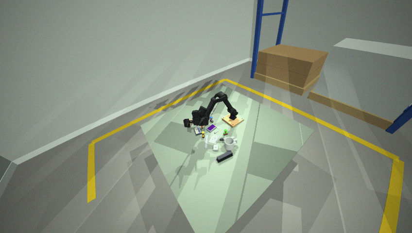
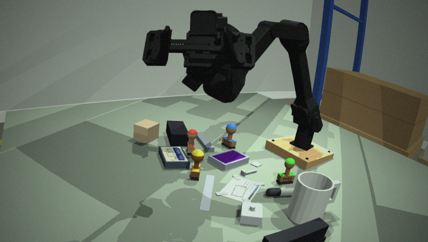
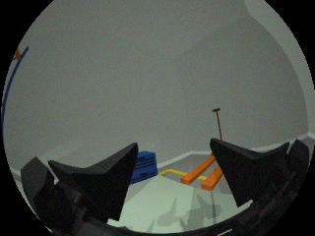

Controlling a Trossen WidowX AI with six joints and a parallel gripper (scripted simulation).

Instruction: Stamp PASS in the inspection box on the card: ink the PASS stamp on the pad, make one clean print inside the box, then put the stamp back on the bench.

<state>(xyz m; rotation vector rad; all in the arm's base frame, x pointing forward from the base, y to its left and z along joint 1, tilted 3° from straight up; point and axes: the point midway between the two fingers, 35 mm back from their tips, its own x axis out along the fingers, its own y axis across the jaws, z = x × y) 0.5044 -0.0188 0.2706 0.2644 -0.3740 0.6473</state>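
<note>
Right now the pass stamp is 300 mm behind my gripper tip, 60 mm to the left of it and 310 mm below it. From my gripper tip the other things lie so: yellow-knobbed stamp 150 mm behind, 100 mm to the right, 310 mm below; then card 190 mm behind, 10 mm to the left, 330 mm below; then ruler 120 mm behind, 30 mm to the right, 330 mm below.
</note>
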